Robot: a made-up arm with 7 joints. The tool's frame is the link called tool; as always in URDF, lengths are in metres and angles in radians. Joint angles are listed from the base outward.
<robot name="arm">
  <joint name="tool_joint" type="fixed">
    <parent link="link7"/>
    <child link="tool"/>
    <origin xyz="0 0 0" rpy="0 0 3.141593"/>
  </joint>
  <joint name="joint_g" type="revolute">
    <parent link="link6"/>
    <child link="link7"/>
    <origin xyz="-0.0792 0 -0.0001" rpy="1.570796 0 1.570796"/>
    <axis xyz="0 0 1"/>
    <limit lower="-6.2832" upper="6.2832"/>
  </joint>
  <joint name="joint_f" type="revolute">
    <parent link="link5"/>
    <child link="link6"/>
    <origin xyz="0 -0.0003 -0.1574" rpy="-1.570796 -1.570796 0"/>
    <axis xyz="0 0 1"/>
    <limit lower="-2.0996" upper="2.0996"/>
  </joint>
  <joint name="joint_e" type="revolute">
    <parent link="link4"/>
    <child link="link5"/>
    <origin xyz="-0.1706 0 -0.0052" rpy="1.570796 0 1.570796"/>
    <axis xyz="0 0 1"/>
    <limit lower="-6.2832" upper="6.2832"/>
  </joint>
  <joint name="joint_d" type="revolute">
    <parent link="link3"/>
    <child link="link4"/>
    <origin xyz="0 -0.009 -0.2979" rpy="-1.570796 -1.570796 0"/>
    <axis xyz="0 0 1"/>
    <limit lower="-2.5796" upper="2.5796"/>
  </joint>
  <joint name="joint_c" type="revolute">
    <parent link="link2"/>
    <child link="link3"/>
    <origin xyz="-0.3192 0 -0.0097" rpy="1.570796 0 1.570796"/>
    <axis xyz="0 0 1"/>
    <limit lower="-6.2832" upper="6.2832"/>
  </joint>
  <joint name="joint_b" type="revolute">
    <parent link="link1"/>
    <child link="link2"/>
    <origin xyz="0.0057 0 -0.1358" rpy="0 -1.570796 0"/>
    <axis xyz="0 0 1"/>
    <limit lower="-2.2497" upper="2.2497"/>
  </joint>
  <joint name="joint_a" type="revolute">
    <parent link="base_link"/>
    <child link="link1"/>
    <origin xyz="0 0 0.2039" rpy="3.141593 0 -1.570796"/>
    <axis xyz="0 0 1"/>
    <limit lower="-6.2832" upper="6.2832"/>
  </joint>
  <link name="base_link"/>
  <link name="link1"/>
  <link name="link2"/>
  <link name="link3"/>
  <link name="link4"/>
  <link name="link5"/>
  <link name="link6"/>
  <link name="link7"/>
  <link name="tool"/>
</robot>
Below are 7 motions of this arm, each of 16 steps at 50 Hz.
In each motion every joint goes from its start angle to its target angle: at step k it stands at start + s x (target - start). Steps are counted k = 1, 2, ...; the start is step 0. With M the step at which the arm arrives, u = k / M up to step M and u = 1 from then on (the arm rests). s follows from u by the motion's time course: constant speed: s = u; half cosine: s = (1 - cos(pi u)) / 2; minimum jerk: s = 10 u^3 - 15 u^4 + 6 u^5.
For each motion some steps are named. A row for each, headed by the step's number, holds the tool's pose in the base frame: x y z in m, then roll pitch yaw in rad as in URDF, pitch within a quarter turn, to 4 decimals.
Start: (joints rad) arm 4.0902 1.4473 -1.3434 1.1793 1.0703 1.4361 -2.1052
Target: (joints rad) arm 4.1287 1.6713 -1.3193 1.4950 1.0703 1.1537 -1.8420
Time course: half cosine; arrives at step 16
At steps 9, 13, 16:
9: -0.6205 0.3646 0.1704 0.1405 -0.4276 -1.7113
13: -0.5958 0.3287 0.1247 0.0829 -0.5398 -1.5677
16: -0.5886 0.3188 0.1139 0.0623 -0.5698 -1.5279

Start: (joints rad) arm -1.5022 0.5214 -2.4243 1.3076 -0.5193 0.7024 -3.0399
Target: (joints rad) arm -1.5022 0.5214 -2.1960 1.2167 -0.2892 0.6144 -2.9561
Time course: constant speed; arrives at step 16
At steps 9, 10, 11, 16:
9: -0.2617 0.1405 1.0715 1.8496 -1.0262 2.2531
10: -0.2653 0.1462 1.0711 1.8545 -1.0360 2.2218
11: -0.2688 0.1519 1.0707 1.8595 -1.0459 2.1905
16: -0.2848 0.1811 1.0684 1.8873 -1.0971 2.0313

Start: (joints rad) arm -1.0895 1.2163 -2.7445 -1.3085 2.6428 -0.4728 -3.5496
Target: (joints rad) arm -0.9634 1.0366 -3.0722 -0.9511 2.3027 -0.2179 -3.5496
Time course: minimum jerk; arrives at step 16
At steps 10, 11, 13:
10: 0.5441 0.7127 0.4289 1.1921 -0.6173 -0.6728
11: 0.5454 0.7171 0.4529 1.2275 -0.5513 -0.6896
13: 0.5467 0.7217 0.4874 1.2736 -0.4598 -0.7042

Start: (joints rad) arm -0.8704 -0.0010 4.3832 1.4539 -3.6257 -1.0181 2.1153
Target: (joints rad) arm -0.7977 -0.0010 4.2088 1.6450 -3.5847 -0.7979 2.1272
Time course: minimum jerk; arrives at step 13
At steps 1, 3, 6, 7, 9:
1: -0.3436 0.1088 0.9404 -0.8075 -0.1043 -1.4655
3: -0.3452 0.1067 0.9354 -0.8068 -0.1013 -1.4652
6: -0.3510 0.0970 0.9136 -0.8034 -0.0871 -1.4632
7: -0.3530 0.0927 0.9045 -0.8019 -0.0805 -1.4618
9: -0.3557 0.0850 0.8883 -0.7993 -0.0677 -1.4584

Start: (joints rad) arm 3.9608 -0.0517 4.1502 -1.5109 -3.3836 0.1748 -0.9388
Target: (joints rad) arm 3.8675 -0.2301 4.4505 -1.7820 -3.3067 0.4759 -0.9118
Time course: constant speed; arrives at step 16
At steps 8, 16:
8: 0.1919 0.3357 0.9209 -1.2317 0.2779 2.9940
16: 0.2509 0.2845 0.8520 -0.9806 0.1606 3.0343

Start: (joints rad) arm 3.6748 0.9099 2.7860 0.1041 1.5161 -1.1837 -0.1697
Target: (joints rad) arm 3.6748 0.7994 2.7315 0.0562 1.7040 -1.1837 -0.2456
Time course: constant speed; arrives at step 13
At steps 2, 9, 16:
2: -0.6063 0.4533 0.9574 -1.5505 -1.0358 3.1073
9: -0.5761 0.4347 0.9985 -1.6843 -1.0764 -3.1037
16: -0.5580 0.4232 1.0213 -1.7702 -1.0975 -3.0523

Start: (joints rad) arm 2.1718 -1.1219 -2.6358 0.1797 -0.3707 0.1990 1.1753
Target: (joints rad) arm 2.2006 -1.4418 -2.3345 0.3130 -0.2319 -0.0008 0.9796
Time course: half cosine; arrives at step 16
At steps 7, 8, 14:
7: 0.6099 0.7732 0.5852 1.5859 0.1951 -0.7798
8: 0.6199 0.7740 0.5537 1.5682 0.1682 -0.7976
14: 0.6588 0.7644 0.4054 1.4890 0.0321 -0.8538

